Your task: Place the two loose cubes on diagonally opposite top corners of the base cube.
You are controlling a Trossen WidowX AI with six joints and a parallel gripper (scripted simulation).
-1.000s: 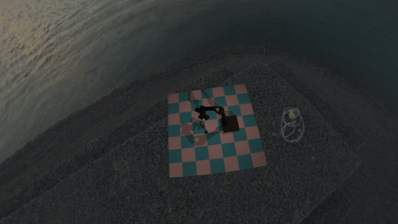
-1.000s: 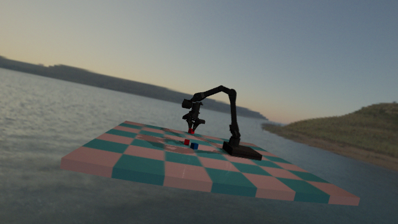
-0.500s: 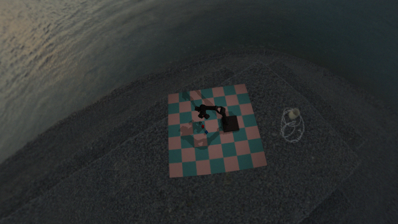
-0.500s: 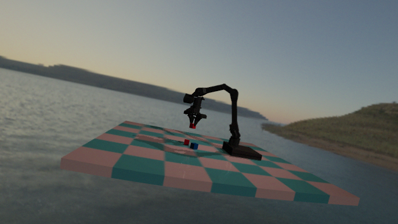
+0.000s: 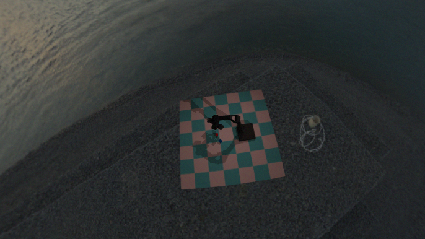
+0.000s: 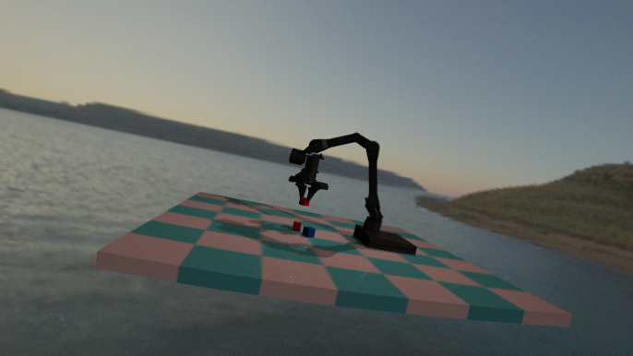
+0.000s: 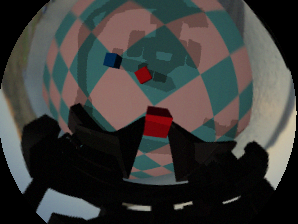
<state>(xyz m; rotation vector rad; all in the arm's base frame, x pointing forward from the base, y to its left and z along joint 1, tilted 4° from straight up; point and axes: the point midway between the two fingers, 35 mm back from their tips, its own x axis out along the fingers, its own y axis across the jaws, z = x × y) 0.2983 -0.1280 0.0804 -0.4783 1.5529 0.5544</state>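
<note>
The blue cube is 17 cm to the left of my gripper tip, 10 cm below it and 1 cm ahead of it.
</note>
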